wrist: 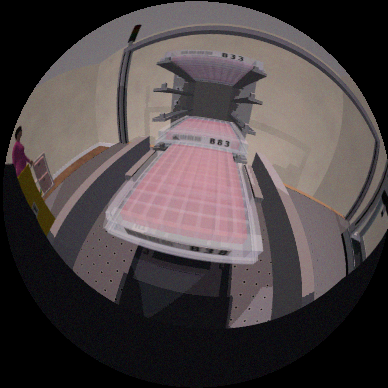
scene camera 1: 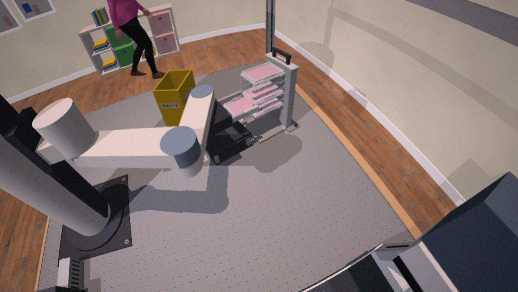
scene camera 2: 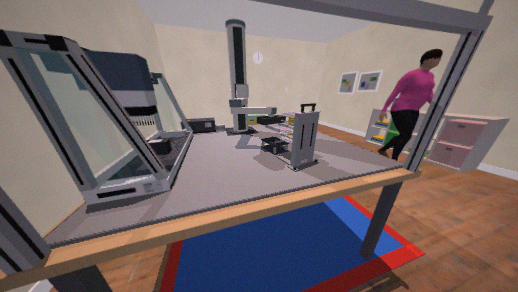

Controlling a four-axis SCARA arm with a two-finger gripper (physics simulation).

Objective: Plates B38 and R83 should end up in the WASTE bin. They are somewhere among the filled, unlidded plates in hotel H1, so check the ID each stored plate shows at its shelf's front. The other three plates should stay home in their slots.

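Pixels of known places: gripper, fingertip midpoint: [wrist: 200,149] [scene camera 1: 249,100]; arm's base, origin of the base link: [scene camera 1: 96,218] [scene camera 2: 241,131].
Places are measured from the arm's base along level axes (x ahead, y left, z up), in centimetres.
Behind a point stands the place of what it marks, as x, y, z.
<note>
My gripper [scene camera 1: 233,107] [wrist: 200,149] {68.3, 15.5, 17.9} is shut on the pink-filled plate B38 [scene camera 1: 241,106] {64.7, 13.7, 17.5} [wrist: 185,200] {62.4, 14.1, 17.5}, its fingers along the plate's two sides. The plate is level and stands out in front of hotel H1 [scene camera 1: 290,95] {82.8, 11.7, 18.3} [scene camera 2: 305,140] {83.6, 18.2, 15.5}, with its ID toward the wrist camera. Behind it, plate B83 [wrist: 202,127] {71.4, 16.5, 19.3} sits on a shelf, and plate B33 [wrist: 215,69] {71.4, 15.9, 26.6} sits at the top; bare shelf brackets show between them. Another stored plate [scene camera 1: 270,106] {75.9, 13.9, 13.6} shows low in the hotel; its ID is not readable. R83 cannot be made out. The yellow WASTE bin [scene camera 1: 169,94] {41.0, 31.5, 19.4} [wrist: 35,192] {51.8, 42.1, 15.0} stands beside the arm.
A black stand [scene camera 1: 232,136] {59.5, 10.9, 7.3} [scene camera 2: 274,145] {65.4, 9.3, 7.3} is on the table below the gripper, in front of the hotel. A framed machine [scene camera 2: 120,80] {77.8, -52.9, 42.2} stands at the table's other end. A person in pink [scene camera 1: 131,22] [scene camera 2: 415,92] is beyond the table, near a bookshelf.
</note>
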